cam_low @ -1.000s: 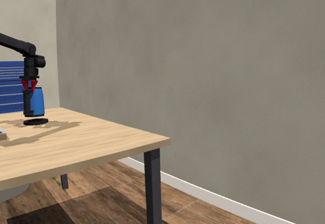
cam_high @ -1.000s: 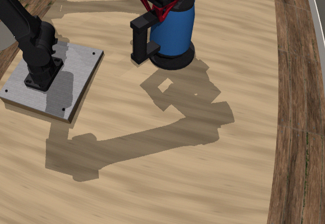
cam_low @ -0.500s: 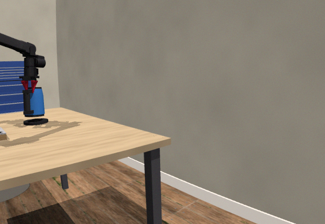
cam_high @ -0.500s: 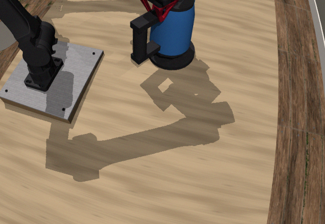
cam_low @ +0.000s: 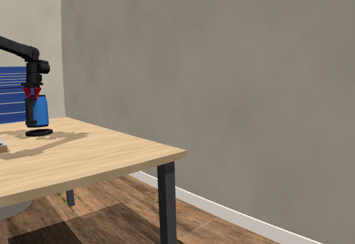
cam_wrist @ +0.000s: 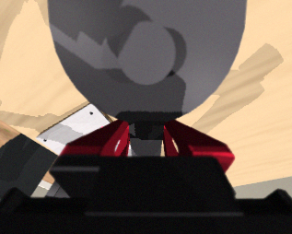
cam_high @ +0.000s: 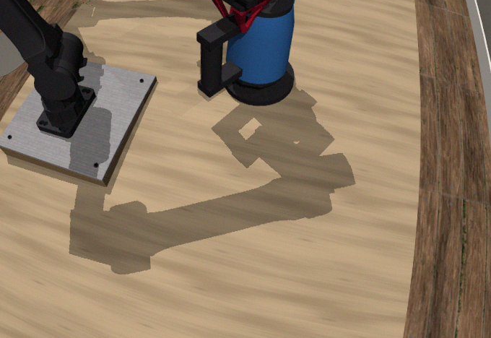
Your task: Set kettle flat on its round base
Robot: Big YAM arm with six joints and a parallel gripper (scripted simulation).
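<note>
Now: the blue kettle 6 cm below my hand, 3 cm to the left of it and 1 cm ahead of it. Round my hand: black round base (19 cm below, 6 cm to the left, 3 cm ahead).
</note>
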